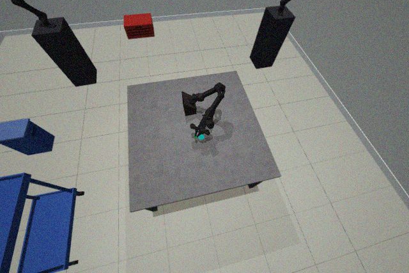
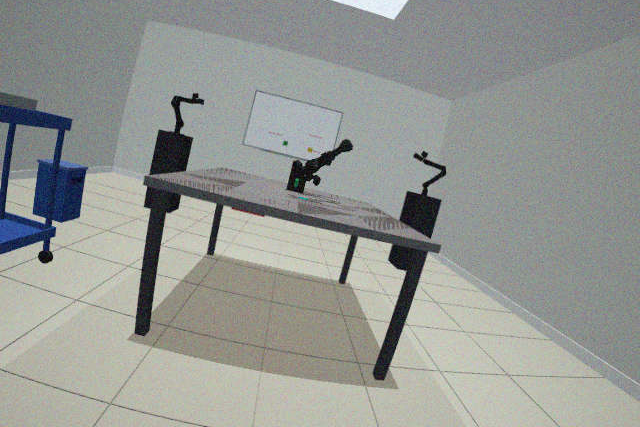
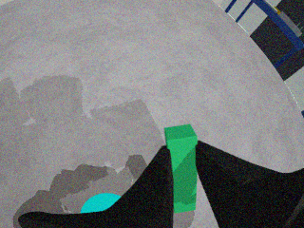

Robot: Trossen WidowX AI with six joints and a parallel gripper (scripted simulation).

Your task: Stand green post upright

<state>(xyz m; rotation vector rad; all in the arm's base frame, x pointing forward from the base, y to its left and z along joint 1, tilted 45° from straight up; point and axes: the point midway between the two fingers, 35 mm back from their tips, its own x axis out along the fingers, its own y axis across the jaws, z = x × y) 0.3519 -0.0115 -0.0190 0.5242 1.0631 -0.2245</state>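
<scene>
Right now my gripper tip is 90 mm above the cyan circle, 60 mm to the right of it and 30 mm past it. Round my gripper tip: green post 20 mm behind, 10 mm below.
</scene>
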